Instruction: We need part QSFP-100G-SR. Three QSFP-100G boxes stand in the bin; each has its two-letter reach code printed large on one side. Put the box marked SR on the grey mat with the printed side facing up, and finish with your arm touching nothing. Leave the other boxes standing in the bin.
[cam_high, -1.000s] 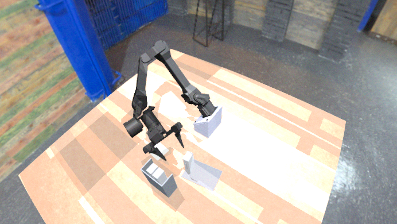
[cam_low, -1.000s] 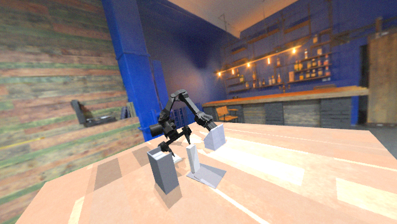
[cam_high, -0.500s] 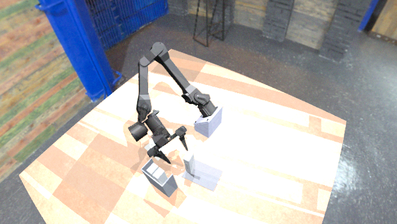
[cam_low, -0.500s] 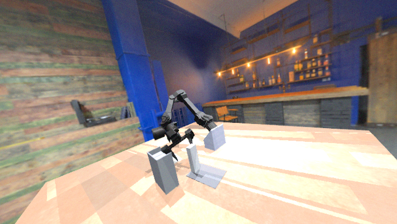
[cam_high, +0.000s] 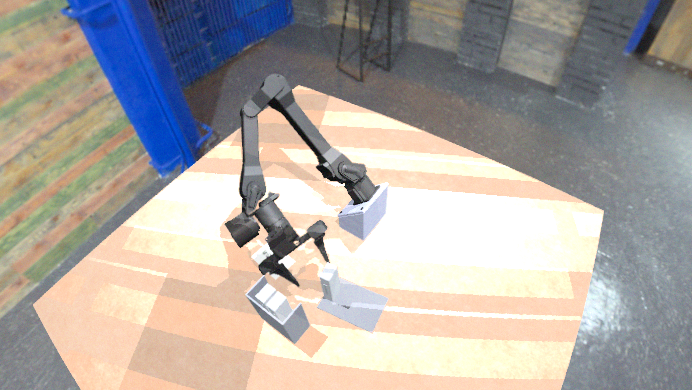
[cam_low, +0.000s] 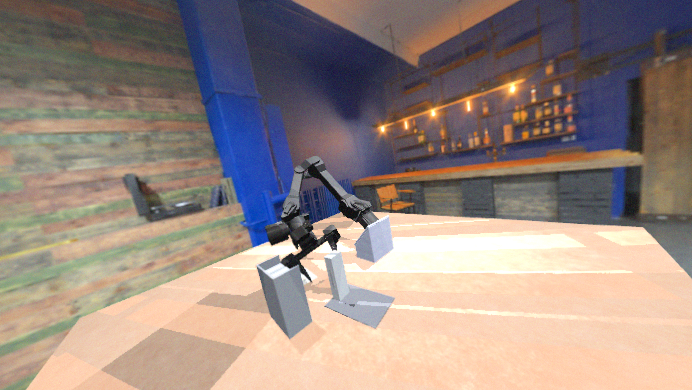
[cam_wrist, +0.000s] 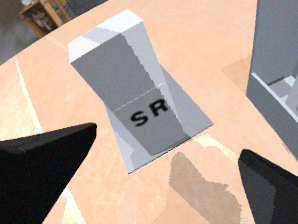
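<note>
Right now my gripper tip is 40 mm to the right of the SR box. Also, from my gripper tip: grey mat 10 mm behind, 100 mm to the left, 60 mm below; then flat white item 150 mm to the right, 60 mm below.
</note>
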